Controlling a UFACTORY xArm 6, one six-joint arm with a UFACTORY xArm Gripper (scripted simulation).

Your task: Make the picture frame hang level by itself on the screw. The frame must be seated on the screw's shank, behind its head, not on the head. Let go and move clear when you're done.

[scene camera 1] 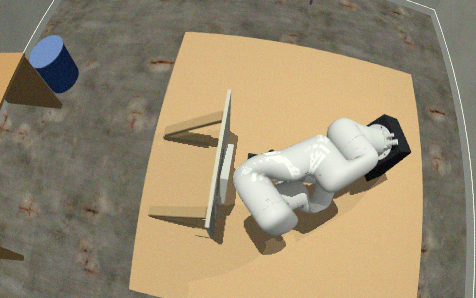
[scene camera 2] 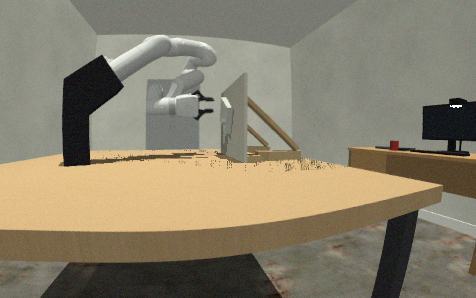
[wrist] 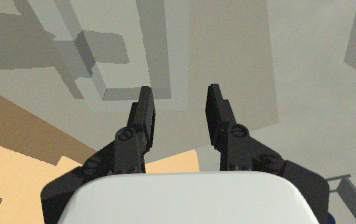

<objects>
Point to an upright wall board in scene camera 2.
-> At 234, 145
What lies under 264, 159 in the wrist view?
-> My gripper.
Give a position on a pale picture frame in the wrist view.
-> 110, 57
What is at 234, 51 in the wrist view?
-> An upright wall board.
</objects>
